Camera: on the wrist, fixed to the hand. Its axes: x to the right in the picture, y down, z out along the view.
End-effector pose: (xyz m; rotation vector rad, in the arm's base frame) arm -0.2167 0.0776 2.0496 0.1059 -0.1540 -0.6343
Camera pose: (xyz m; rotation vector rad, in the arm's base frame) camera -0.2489 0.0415 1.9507 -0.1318 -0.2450 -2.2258
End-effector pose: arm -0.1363 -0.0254 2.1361 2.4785 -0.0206 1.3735
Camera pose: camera -0.2086 0.0561 2.1520 1.5403 1.2610 0.2800
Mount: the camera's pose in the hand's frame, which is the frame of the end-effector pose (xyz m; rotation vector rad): -0.0150 -0.0620 -0.0897 -0.2447 -0.2750 -1.5654
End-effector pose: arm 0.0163 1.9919 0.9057 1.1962 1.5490 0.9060
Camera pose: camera -0.0854 1.9614 0.8766 -0.2451 1.5101 -0.1448
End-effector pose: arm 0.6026 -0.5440 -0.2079 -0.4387 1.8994 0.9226
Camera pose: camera 0.5956 -0.6533 -0.1965 -1.5197 0.7065 0.0839
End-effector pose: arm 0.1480 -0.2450 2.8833 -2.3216 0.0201 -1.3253
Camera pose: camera 0.0535 -0.2207 2.9342 1.8229 1.5178 1.0581
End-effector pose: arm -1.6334 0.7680 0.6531 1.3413 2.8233 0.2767
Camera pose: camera -1.6786 0.7040 0.7304 -0.8945 2.5269 0.2926
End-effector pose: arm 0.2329 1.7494 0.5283 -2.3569 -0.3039 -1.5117
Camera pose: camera 0.1297 1.7726 0.5589 1.4965 1.5826 1.0064
